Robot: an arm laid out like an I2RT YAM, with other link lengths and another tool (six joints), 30 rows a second.
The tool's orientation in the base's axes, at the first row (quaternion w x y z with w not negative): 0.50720, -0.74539, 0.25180, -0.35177
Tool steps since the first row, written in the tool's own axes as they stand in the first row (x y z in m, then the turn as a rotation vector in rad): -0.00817, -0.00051, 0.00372, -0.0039, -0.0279, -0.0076; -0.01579, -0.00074, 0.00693, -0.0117, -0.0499, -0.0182; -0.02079, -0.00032, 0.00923, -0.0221, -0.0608, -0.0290; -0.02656, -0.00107, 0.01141, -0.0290, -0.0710, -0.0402; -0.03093, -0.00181, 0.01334, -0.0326, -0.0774, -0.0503; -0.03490, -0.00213, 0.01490, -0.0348, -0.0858, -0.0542; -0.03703, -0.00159, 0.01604, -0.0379, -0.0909, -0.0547; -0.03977, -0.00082, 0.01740, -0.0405, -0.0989, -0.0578; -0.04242, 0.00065, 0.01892, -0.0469, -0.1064, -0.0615; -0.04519, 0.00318, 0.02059, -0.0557, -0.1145, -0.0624; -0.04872, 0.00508, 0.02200, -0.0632, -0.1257, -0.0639; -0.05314, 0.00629, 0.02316, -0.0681, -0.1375, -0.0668; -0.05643, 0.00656, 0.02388, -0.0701, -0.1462, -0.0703
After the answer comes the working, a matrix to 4 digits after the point.
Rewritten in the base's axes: -0.00220, 0.00832, -0.00261, -0.0078, 0.0085, 0.0268; -0.00446, 0.01584, -0.00521, -0.0206, 0.0159, 0.0478; -0.00580, 0.02068, -0.00749, -0.0353, 0.0212, 0.0577; -0.00770, 0.02644, -0.00886, -0.0482, 0.0234, 0.0680; -0.00892, 0.03102, -0.00981, -0.0582, 0.0225, 0.0754; -0.01018, 0.03494, -0.01095, -0.0625, 0.0249, 0.0836; -0.01063, 0.03697, -0.01229, -0.0647, 0.0287, 0.0877; -0.01130, 0.03949, -0.01407, -0.0686, 0.0317, 0.0952; -0.01180, 0.04178, -0.01652, -0.0753, 0.0369, 0.1013; -0.01228, 0.04387, -0.02002, -0.0814, 0.0457, 0.1067; -0.01342, 0.04659, -0.02308, -0.0870, 0.0544, 0.1155; -0.01531, 0.05006, -0.02568, -0.0922, 0.0605, 0.1259; -0.01681, 0.05279, -0.02698, -0.0960, 0.0631, 0.1343
The tool's axes in the first row as the columns of a matrix, in the base's axes (rounded; the answer above uses it unrounded):
0.6257, -0.0185, 0.7798
-0.7322, -0.3587, 0.5790
0.2690, -0.9333, -0.2380

